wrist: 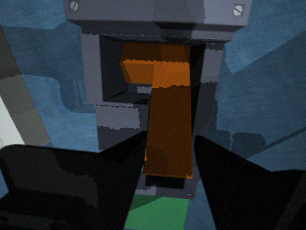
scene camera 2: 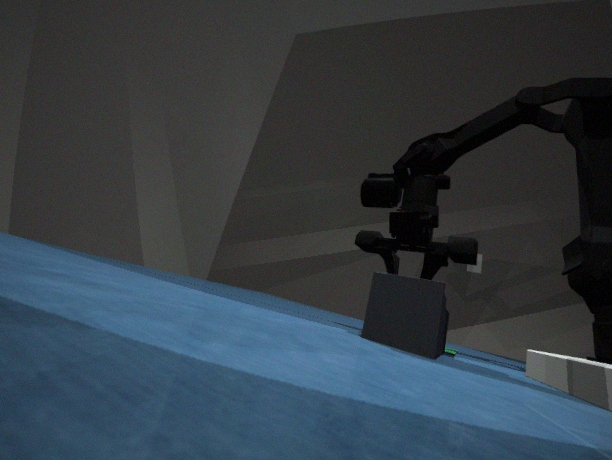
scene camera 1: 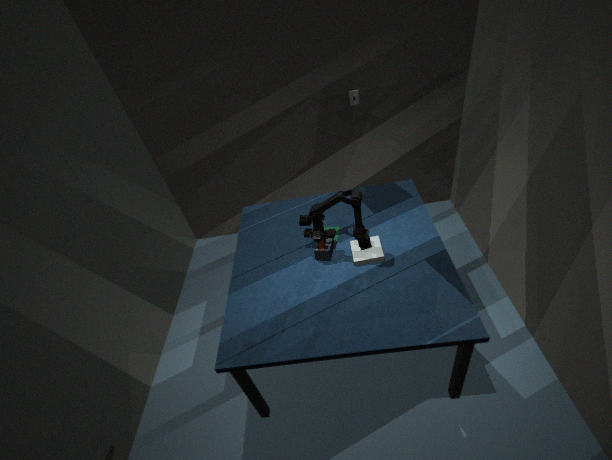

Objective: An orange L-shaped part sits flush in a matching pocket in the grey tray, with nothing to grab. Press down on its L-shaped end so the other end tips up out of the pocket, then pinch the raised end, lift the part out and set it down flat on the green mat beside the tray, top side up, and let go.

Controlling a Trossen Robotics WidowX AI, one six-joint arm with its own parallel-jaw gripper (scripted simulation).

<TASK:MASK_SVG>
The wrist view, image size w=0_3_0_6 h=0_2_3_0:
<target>my gripper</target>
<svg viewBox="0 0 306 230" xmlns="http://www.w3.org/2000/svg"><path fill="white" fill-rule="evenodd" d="M196 135L194 143L196 162L206 198L216 224L216 230L306 230L306 170L289 169L270 172L238 154L235 155L213 141ZM147 131L142 131L99 153L25 144L11 144L2 147L0 150L0 170L9 192L0 198L0 230L124 230L125 221L144 165Z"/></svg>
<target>orange L-shaped part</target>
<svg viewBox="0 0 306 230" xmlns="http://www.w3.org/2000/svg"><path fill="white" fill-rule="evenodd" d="M123 43L119 64L125 82L152 84L143 175L193 178L189 45Z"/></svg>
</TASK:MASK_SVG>
